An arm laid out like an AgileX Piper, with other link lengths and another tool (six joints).
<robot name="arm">
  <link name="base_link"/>
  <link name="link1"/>
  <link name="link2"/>
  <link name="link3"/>
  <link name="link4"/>
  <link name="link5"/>
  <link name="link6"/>
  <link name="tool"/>
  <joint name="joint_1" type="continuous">
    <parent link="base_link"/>
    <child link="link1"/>
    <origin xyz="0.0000 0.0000 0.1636" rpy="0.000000 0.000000 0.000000"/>
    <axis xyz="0 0 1"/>
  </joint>
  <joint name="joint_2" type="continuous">
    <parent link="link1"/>
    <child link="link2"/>
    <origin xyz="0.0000 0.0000 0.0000" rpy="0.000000 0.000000 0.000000"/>
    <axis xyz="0 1 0"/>
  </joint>
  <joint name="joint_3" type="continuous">
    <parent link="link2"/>
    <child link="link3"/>
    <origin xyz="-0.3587 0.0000 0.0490" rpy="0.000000 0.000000 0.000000"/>
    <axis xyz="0 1 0"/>
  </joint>
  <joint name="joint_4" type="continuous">
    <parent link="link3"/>
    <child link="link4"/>
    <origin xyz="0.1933 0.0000 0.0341" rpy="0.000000 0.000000 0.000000"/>
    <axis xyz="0.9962 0 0.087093"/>
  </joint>
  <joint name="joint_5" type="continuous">
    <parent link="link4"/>
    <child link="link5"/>
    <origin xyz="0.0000 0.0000 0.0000" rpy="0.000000 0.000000 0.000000"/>
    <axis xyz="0 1 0"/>
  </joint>
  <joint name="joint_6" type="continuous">
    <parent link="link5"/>
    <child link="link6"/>
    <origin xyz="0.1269 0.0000 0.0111" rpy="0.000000 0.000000 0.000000"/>
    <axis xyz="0.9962 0 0.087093"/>
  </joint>
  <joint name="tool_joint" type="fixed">
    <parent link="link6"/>
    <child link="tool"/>
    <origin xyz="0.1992 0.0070 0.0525" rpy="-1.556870 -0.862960 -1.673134"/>
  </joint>
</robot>
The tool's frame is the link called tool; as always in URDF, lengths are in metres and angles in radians. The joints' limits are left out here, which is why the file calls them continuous.
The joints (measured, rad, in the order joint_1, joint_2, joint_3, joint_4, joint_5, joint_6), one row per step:
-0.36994, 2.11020, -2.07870, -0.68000, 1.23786, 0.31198
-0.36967, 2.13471, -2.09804, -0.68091, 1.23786, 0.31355
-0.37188, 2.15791, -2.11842, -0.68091, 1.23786, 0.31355
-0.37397, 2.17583, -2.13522, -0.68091, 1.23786, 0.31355
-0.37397, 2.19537, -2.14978, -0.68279, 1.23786, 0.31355
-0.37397, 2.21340, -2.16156, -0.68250, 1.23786, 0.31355
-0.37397, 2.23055, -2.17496, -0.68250, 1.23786, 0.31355
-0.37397, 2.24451, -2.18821, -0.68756, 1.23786, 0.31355
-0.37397, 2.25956, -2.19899, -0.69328, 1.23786, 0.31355
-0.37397, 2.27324, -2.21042, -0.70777, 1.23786, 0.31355
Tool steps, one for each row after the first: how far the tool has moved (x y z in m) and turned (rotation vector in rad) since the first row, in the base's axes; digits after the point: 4 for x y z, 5 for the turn. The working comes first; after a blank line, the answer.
Tool pose at each row, in the base's axes (x y z in m, rotation vector in rad; the steps are taken from these numbers as rounded here):
0.4663, -0.3870, 0.2512, 1.92365, -1.51574, 0.64642
0.4717, -0.3892, 0.2440, 1.92397, -1.51475, 0.64095
0.4763, -0.3924, 0.2375, 1.92292, -1.51567, 0.63657
0.4798, -0.3950, 0.2328, 1.92145, -1.51709, 0.63429
0.4835, -0.3970, 0.2266, 1.92166, -1.51392, 0.62862
0.4867, -0.3982, 0.2198, 1.92381, -1.51188, 0.62098
0.4901, -0.3995, 0.2142, 1.92496, -1.51053, 0.61643
0.4928, -0.4018, 0.2113, 1.92157, -1.50654, 0.61660
0.4949, -0.4041, 0.2069, 1.91882, -1.50075, 0.61259
0.4963, -0.4081, 0.2054, 1.90922, -1.48921, 0.61280

0.0054, -0.0022, -0.0072, 0.00122, 0.00408, -0.00090
0.0100, -0.0054, -0.0137, 0.00224, 0.00669, -0.00311
0.0135, -0.0080, -0.0184, 0.00266, 0.00774, -0.00520
0.0172, -0.0100, -0.0246, 0.00272, 0.01306, -0.00529
0.0204, -0.0112, -0.0314, 0.00526, 0.01878, -0.00527
0.0238, -0.0125, -0.0370, 0.00662, 0.02228, -0.00527
0.0265, -0.0148, -0.0399, 0.00216, 0.02477, -0.00548
0.0286, -0.0171, -0.0443, -0.00162, 0.03082, -0.00570
0.0300, -0.0211, -0.0458, -0.01429, 0.03817, -0.00626

